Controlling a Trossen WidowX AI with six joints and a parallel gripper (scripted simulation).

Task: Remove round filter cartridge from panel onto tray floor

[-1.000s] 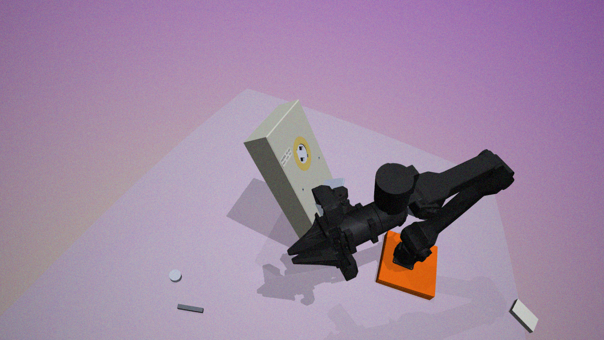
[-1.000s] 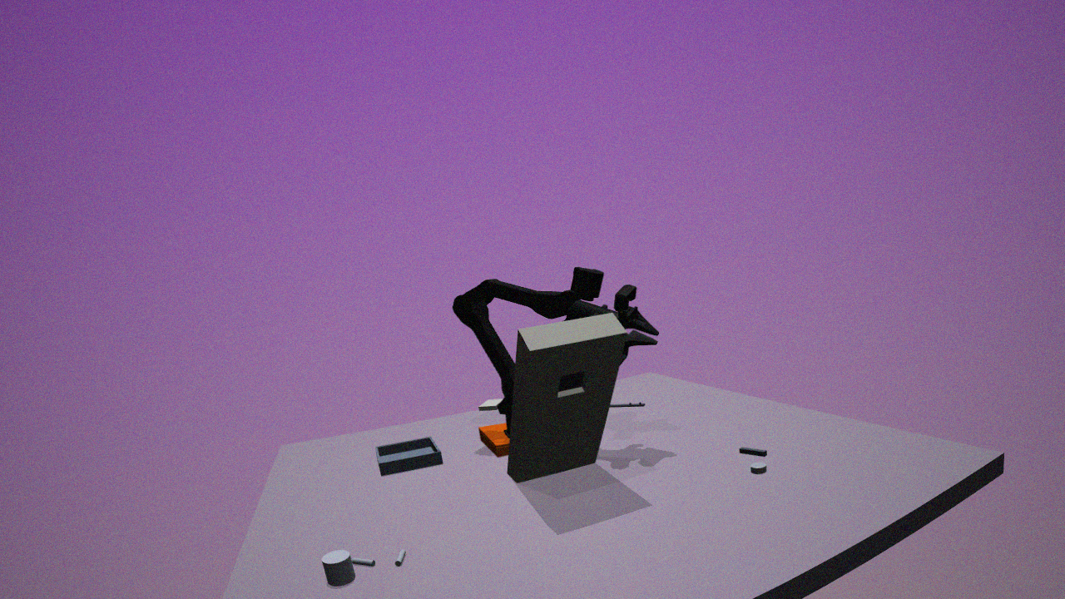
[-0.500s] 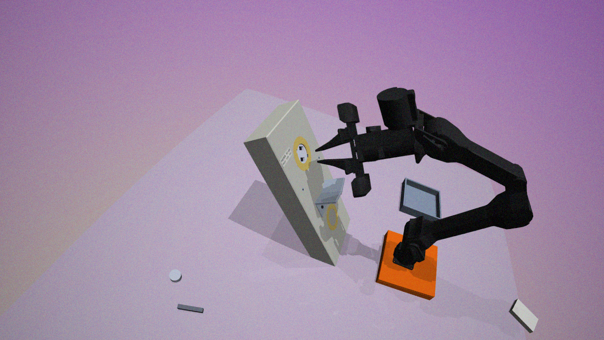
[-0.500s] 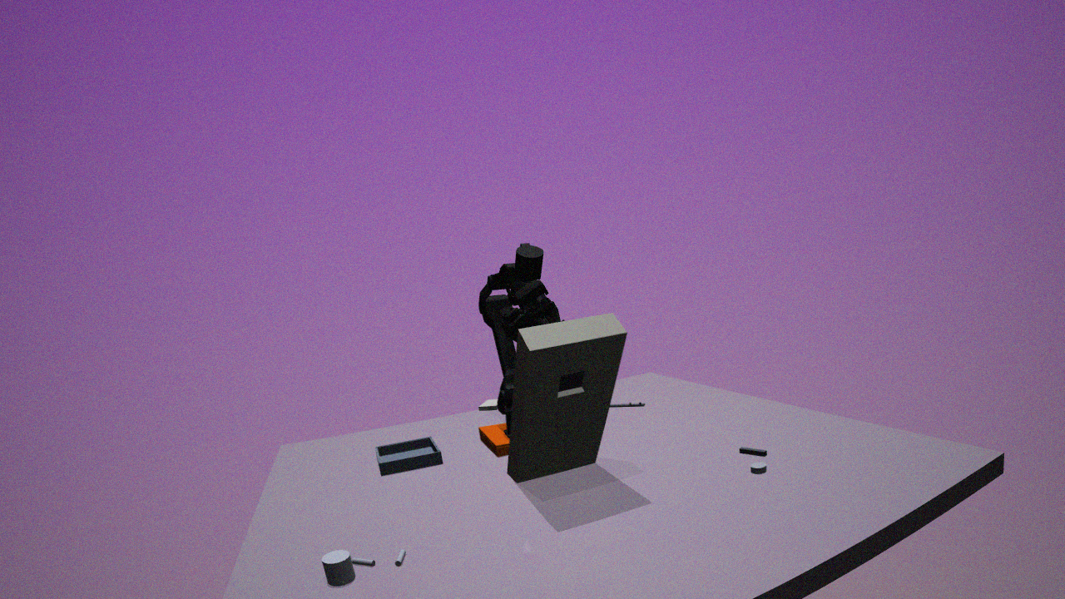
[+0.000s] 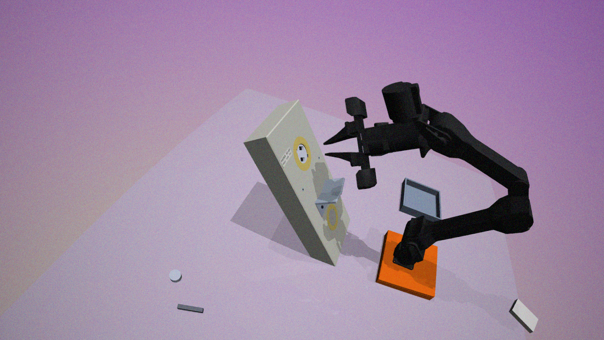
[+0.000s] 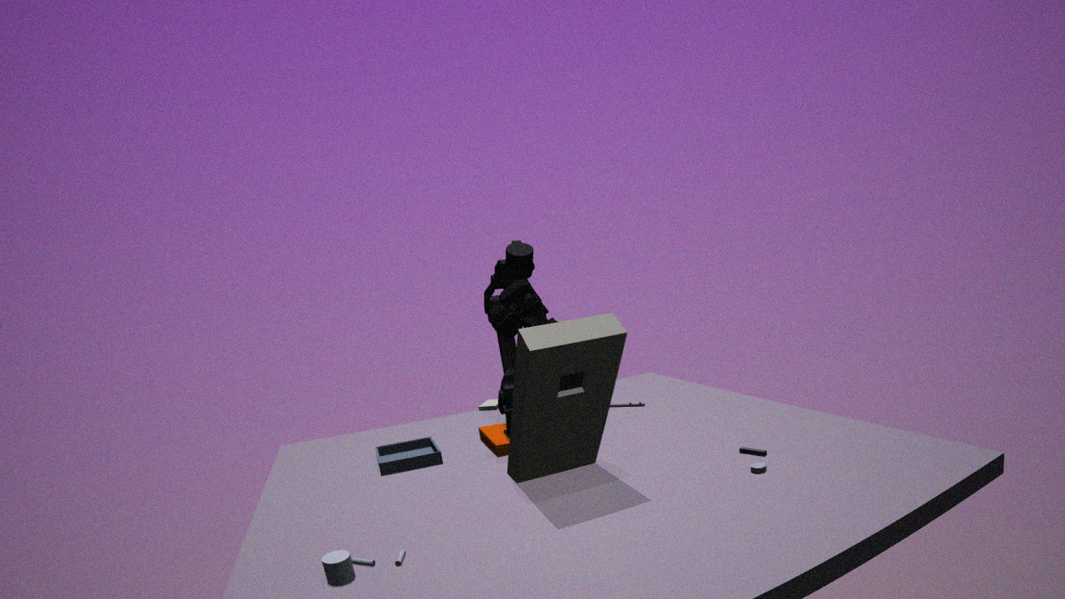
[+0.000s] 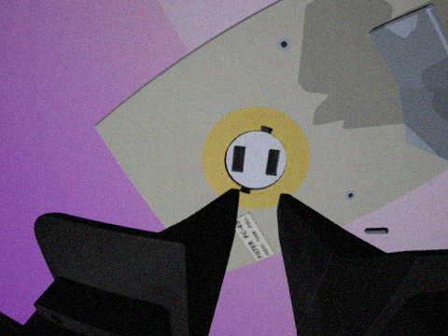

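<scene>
My gripper tip is now 6 cm short of the grey round filter cartridge and 4 cm above it. From my gripper tip the other things lie so: service panel (1 cm ahead, 12 cm below); dark bar (12 cm ahead, 37 cm to the left, 28 cm below); shelf (4 cm behind, 13 cm below).
</scene>
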